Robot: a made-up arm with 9 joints. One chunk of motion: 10 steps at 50 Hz.
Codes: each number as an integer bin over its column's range. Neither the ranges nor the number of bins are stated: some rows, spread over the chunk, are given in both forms.
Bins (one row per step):
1: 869 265 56 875 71 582 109 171 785
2: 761 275 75 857 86 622 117 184 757
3: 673 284 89 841 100 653 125 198 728
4: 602 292 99 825 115 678 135 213 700
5: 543 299 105 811 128 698 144 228 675
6: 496 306 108 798 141 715 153 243 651
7: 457 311 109 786 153 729 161 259 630
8: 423 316 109 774 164 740 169 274 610
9: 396 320 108 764 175 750 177 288 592
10: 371 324 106 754 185 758 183 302 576
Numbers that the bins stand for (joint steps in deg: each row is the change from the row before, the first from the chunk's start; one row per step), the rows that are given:
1: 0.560 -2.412 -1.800 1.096 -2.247 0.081 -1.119 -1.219 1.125
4: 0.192 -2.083 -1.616 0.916 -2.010 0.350 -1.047 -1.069 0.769
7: -0.009 -1.851 -1.573 0.777 -1.805 0.493 -0.975 -0.904 0.476
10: -0.128 -1.693 -1.586 0.662 -1.632 0.575 -0.914 -0.751 0.250
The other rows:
2: 0.411 -2.290 -1.719 1.031 -2.166 0.193 -1.097 -1.172 1.007
3: 0.290 -2.180 -1.659 0.974 -2.090 0.280 -1.075 -1.122 0.886
5: 0.110 -1.998 -1.590 0.866 -1.939 0.406 -1.022 -1.015 0.664
6: 0.045 -1.912 -1.577 0.820 -1.869 0.454 -0.997 -0.962 0.564
8: -0.056 -1.790 -1.573 0.734 -1.745 0.524 -0.953 -0.851 0.392
9: -0.093 -1.742 -1.577 0.698 -1.686 0.552 -0.931 -0.801 0.317

